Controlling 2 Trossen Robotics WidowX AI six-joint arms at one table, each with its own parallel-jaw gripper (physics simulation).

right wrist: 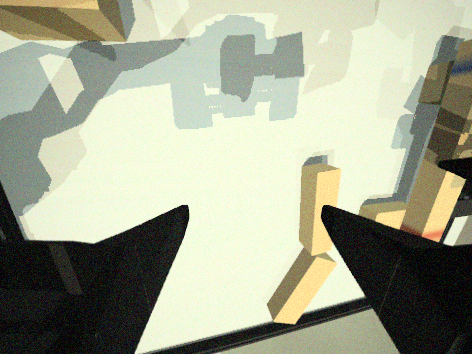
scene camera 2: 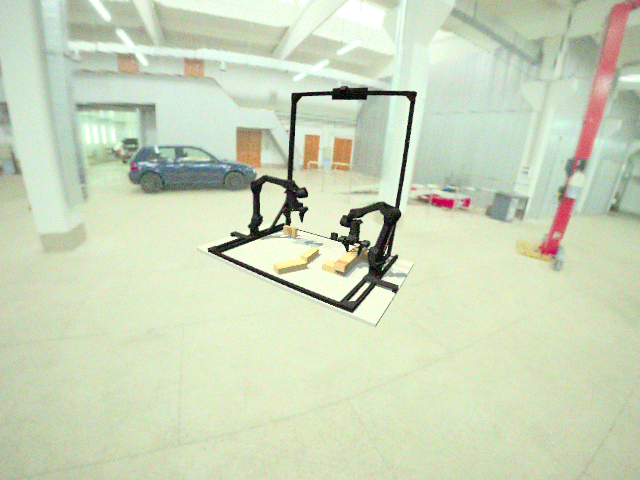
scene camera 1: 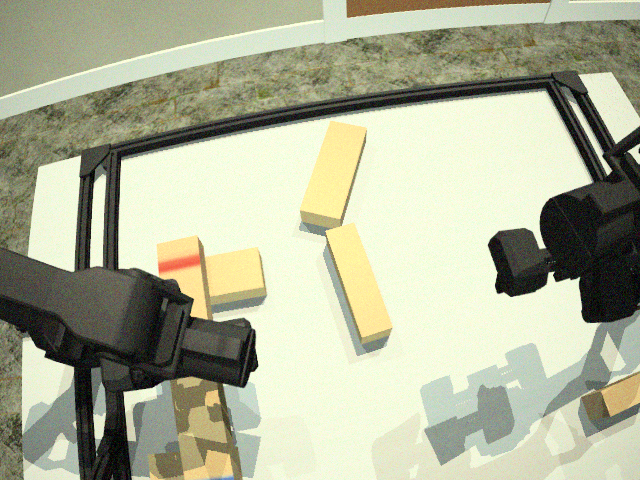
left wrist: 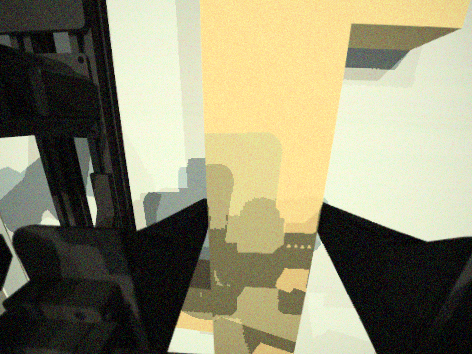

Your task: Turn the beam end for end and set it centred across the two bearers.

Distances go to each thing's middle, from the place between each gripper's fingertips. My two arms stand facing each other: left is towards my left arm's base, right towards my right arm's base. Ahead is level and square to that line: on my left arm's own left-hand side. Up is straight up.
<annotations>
Now: the beam point(scene camera 1: 203, 427) 10 mm below my left hand.
My right gripper is now 42 cm to the right of the beam and 11 cm above it.
</annotations>
